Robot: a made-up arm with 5 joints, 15 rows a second.
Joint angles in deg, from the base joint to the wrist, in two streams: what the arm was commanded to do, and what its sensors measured. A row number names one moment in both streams.
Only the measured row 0 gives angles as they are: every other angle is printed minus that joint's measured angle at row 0.
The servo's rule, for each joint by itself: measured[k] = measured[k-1] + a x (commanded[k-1-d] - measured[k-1]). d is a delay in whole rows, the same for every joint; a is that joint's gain. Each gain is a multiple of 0.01, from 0.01 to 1. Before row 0 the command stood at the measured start. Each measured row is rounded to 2 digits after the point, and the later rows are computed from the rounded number. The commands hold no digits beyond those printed.
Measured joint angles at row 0:
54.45, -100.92, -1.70, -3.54, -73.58
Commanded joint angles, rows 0 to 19:
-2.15, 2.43, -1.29, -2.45, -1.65
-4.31, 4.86, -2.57, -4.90, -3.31
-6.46, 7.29, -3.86, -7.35, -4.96
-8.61, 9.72, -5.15, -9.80, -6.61
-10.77, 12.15, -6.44, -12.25, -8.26
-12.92, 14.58, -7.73, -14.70, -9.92
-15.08, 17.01, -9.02, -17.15, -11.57
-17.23, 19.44, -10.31, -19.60, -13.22
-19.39, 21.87, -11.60, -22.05, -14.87
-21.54, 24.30, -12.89, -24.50, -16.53
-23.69, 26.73, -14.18, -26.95, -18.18
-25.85, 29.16, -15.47, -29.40, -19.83
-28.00, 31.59, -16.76, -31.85, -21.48
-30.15, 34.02, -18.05, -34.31, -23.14
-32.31, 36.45, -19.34, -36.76, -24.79
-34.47, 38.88, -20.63, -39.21, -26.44
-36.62, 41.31, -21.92, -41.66, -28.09
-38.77, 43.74, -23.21, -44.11, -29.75
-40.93, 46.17, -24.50, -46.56, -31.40
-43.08, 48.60, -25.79, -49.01, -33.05
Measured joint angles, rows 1 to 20:
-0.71, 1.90, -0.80, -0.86, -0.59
-1.90, 4.21, -1.90, -2.27, -1.57
-3.40, 6.61, -3.12, -4.05, -2.79
-5.12, 9.04, -4.38, -6.06, -4.17
-6.98, 11.47, -5.66, -8.23, -5.64
-8.94, 13.90, -6.94, -10.49, -7.18
-10.97, 16.33, -8.23, -12.82, -8.76
-13.04, 18.76, -9.52, -15.19, -10.37
-15.14, 21.19, -10.81, -17.59, -11.99
-17.25, 23.62, -12.10, -20.01, -13.62
-19.38, 26.05, -13.39, -22.44, -15.26
-21.52, 28.48, -14.68, -24.88, -16.91
-23.66, 30.91, -15.97, -27.32, -18.56
-25.80, 33.34, -17.26, -29.77, -20.21
-27.95, 35.77, -18.55, -32.22, -21.86
-30.10, 38.20, -19.84, -34.67, -23.51
-32.25, 40.63, -21.13, -37.12, -25.16
-34.40, 43.06, -22.42, -39.57, -26.81
-36.55, 45.49, -23.71, -42.02, -28.46
-38.70, 47.92, -25.00, -44.47, -30.11
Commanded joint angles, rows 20 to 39:
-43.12, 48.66, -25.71, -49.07, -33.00
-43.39, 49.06, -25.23, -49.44, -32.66
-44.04, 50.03, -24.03, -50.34, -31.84
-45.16, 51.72, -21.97, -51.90, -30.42
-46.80, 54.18, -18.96, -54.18, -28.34
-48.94, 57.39, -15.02, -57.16, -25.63
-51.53, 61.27, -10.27, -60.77, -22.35
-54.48, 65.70, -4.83, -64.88, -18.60
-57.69, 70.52, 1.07, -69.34, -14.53
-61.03, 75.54, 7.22, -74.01, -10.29
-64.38, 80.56, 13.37, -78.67, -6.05
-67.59, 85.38, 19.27, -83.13, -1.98
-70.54, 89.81, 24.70, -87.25, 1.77
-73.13, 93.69, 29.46, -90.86, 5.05
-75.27, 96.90, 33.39, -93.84, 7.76
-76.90, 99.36, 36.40, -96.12, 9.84
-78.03, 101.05, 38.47, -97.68, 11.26
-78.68, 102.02, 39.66, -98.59, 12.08
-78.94, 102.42, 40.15, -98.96, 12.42
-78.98, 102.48, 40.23, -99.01, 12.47
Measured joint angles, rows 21 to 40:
-40.16, 48.50, -25.44, -46.08, -31.15
-41.23, 48.94, -25.31, -47.26, -31.69
-42.16, 49.79, -24.52, -48.34, -31.74
-43.15, 51.30, -22.94, -49.59, -31.26
-44.35, 53.55, -20.47, -51.20, -30.21
-45.86, 56.55, -17.09, -53.29, -28.56
-47.73, 60.23, -12.86, -55.91, -26.32
-49.96, 64.50, -7.88, -59.05, -23.54
-52.51, 69.20, -2.33, -62.65, -20.30
-55.32, 74.15, 3.59, -66.63, -16.70
-58.31, 79.15, 9.65, -70.84, -12.87
-61.37, 84.01, 15.61, -75.14, -8.95
-64.40, 88.53, 21.25, -79.38, -5.09
-67.28, 92.55, 26.34, -83.40, -1.44
-69.92, 95.94, 30.71, -87.05, 1.87
-72.22, 98.61, 34.24, -90.22, 4.74
-74.14, 100.51, 36.86, -92.83, 7.09
-75.64, 101.69, 38.60, -94.85, 8.89
-76.73, 102.26, 39.56, -96.29, 10.16
-77.47, 102.43, 39.98, -97.24, 10.99

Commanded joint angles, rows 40 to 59:
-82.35, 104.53, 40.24, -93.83, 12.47
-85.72, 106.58, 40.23, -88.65, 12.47
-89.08, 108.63, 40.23, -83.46, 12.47
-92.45, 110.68, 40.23, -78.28, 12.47
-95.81, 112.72, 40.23, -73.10, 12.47
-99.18, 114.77, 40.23, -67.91, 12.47
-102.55, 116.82, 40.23, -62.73, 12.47
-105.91, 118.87, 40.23, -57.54, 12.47
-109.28, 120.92, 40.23, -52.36, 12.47
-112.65, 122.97, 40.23, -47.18, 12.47
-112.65, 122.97, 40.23, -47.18, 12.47
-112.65, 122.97, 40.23, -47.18, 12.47
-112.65, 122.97, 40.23, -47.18, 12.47
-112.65, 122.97, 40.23, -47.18, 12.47
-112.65, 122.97, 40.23, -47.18, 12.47
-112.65, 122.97, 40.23, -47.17, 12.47
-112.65, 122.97, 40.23, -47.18, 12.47
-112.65, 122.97, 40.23, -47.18, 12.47
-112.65, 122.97, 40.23, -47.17, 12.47
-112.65, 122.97, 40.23, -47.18, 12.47
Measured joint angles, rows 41 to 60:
-79.08, 104.07, 40.14, -96.05, 11.52
-81.27, 106.03, 40.20, -93.46, 11.86
-83.85, 108.06, 40.22, -89.96, 12.08
-86.69, 110.10, 40.23, -85.87, 12.22
-89.70, 112.14, 40.23, -81.40, 12.31
-92.83, 114.19, 40.23, -76.68, 12.37
-96.04, 116.24, 40.23, -71.80, 12.41
-99.30, 118.29, 40.23, -66.81, 12.43
-102.59, 120.34, 40.23, -61.75, 12.44
-105.91, 122.39, 40.23, -56.65, 12.45
-108.13, 122.84, 40.23, -53.34, 12.46
-109.62, 122.94, 40.23, -51.18, 12.46
-110.62, 122.96, 40.23, -49.78, 12.46
-111.29, 122.97, 40.23, -48.87, 12.46
-111.74, 122.97, 40.23, -48.28, 12.46
-112.04, 122.97, 40.23, -47.89, 12.46
-112.24, 122.97, 40.23, -47.64, 12.46
-112.38, 122.97, 40.23, -47.48, 12.46
-112.47, 122.97, 40.23, -47.37, 12.46
-112.53, 122.97, 40.23, -47.30, 12.46

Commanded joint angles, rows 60 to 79:
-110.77, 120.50, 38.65, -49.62, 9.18
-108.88, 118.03, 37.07, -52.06, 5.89
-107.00, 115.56, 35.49, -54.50, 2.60
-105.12, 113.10, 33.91, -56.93, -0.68
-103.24, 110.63, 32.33, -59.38, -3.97
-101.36, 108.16, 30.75, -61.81, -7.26
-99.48, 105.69, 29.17, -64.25, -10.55
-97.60, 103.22, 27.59, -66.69, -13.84
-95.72, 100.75, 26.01, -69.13, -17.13
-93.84, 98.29, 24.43, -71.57, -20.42
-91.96, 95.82, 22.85, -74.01, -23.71
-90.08, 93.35, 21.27, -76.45, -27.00
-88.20, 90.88, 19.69, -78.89, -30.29
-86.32, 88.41, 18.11, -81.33, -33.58
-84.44, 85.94, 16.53, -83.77, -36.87
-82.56, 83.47, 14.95, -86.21, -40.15
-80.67, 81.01, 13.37, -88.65, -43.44
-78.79, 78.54, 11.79, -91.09, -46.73
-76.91, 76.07, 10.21, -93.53, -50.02
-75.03, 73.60, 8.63, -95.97, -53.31
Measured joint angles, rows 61 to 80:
-111.95, 121.04, 39.25, -48.11, 11.28
-110.94, 118.69, 37.90, -49.49, 9.34
-109.64, 116.25, 36.41, -51.24, 6.91
-108.15, 113.79, 34.86, -53.23, 4.18
-106.53, 111.33, 33.29, -55.38, 1.25
-104.82, 108.86, 31.72, -57.63, -1.81
-103.06, 106.39, 30.14, -59.95, -4.96
-101.26, 103.92, 28.56, -62.31, -8.16
-99.43, 101.45, 26.98, -64.70, -11.39
-97.59, 98.99, 25.40, -67.10, -14.64
-95.73, 96.52, 23.82, -69.52, -17.91
-93.87, 94.05, 22.24, -71.95, -21.18
-92.00, 91.58, 20.66, -74.38, -24.46
-90.13, 89.11, 19.08, -76.81, -27.74
-88.25, 86.64, 17.50, -79.25, -31.03
-86.37, 84.17, 15.92, -81.69, -34.31
-84.49, 81.71, 14.34, -84.13, -37.60
-82.61, 79.24, 12.76, -86.57, -40.89
-80.73, 76.77, 11.18, -89.01, -44.18
-78.85, 74.30, 9.60, -91.45, -47.47

